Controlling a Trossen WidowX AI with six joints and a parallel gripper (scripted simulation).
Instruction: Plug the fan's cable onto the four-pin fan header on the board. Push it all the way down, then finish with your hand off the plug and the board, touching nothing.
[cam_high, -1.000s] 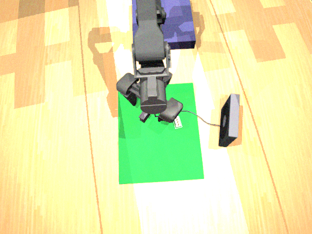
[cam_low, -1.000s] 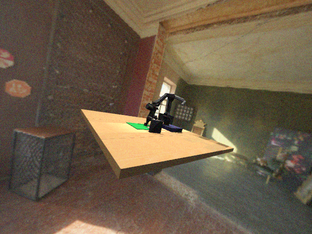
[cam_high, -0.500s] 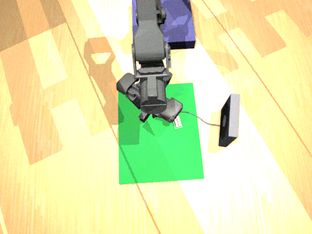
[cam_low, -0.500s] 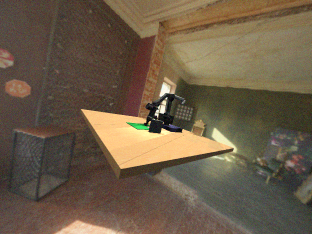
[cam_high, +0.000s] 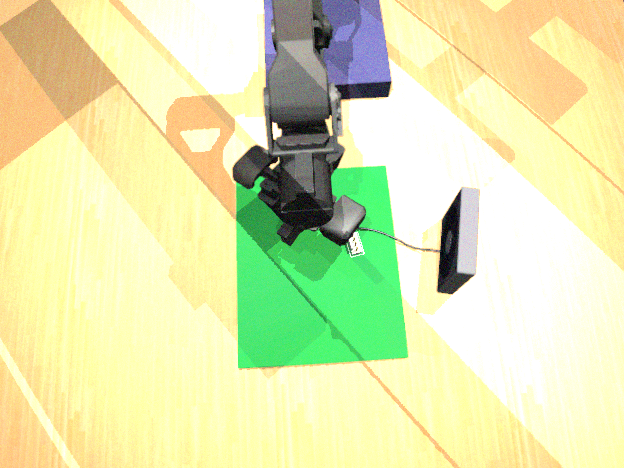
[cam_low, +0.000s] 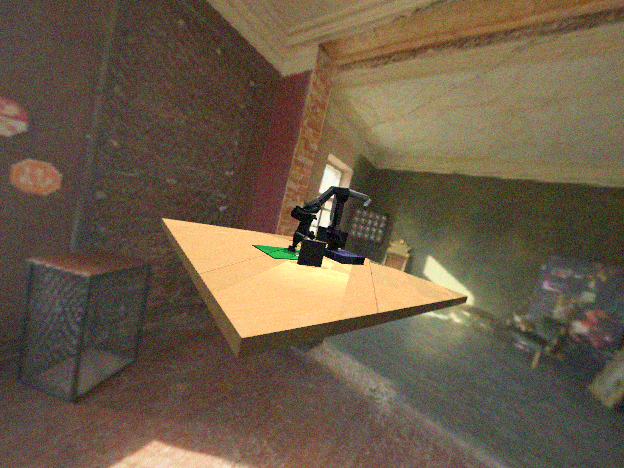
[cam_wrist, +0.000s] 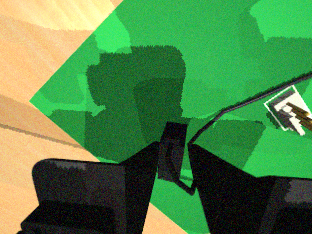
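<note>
Right now the green board is 50 mm ahead of my gripper tip, 40 mm to the left of it and 40 mm below it. The rest, counted from my gripper tip: black fan 220 mm to the left, 40 mm above, 20 mm ahead; then white four-pin header 90 mm to the left, 20 mm below, 20 mm ahead; then dark plug 10 mm ahead.
</note>
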